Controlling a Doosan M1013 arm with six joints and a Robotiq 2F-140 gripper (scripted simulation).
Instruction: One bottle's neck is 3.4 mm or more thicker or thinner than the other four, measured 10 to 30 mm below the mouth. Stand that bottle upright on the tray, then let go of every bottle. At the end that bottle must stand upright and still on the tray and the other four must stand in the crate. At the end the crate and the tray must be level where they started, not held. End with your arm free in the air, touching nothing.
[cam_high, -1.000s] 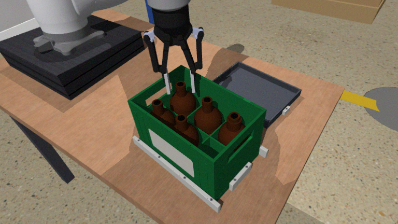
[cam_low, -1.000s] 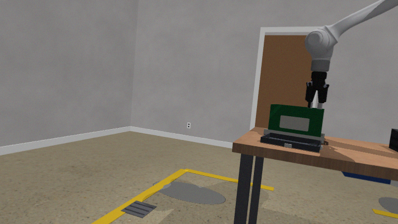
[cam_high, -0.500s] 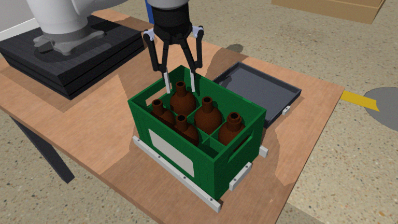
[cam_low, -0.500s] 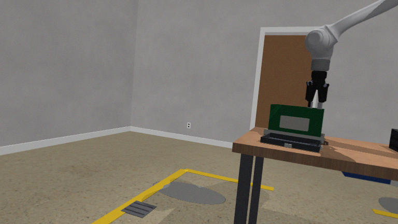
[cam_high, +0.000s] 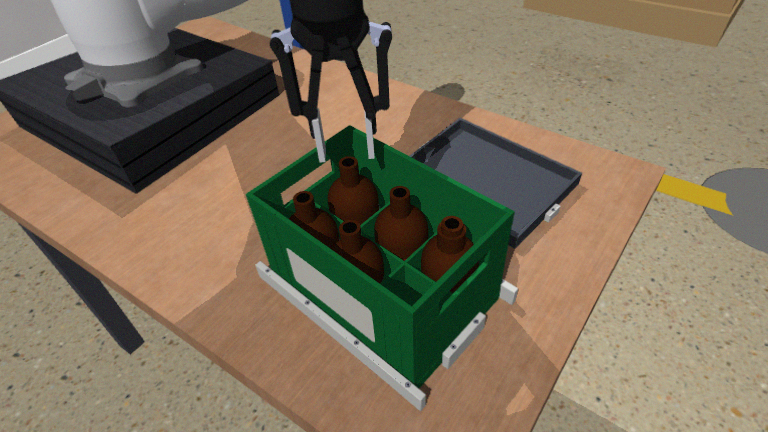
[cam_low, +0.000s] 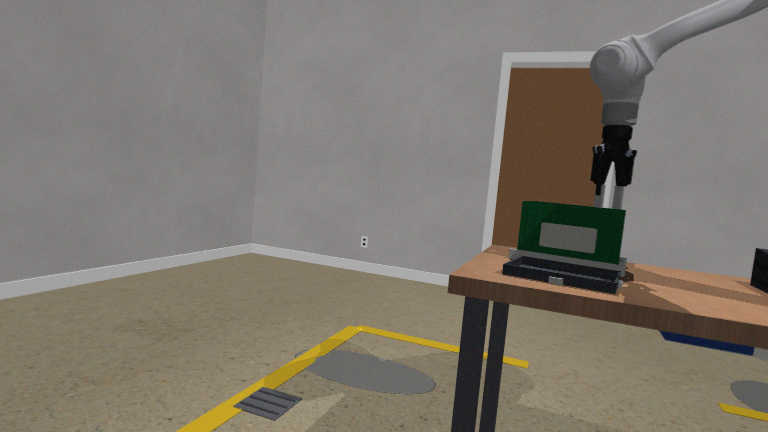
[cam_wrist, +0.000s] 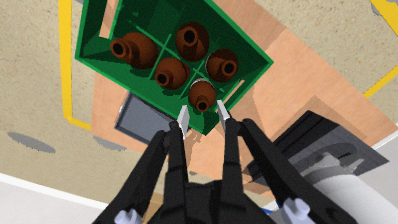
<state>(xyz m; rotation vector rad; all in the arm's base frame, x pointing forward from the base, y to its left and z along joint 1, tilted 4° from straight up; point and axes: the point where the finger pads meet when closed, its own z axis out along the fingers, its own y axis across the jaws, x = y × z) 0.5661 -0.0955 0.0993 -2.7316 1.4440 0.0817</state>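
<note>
My hand is 80 mm short of the crate, 60 mm to the left of it and 120 mm above it. Round my hand: grey tray: 110 mm ahead, 220 mm to the left, 200 mm below.
</note>
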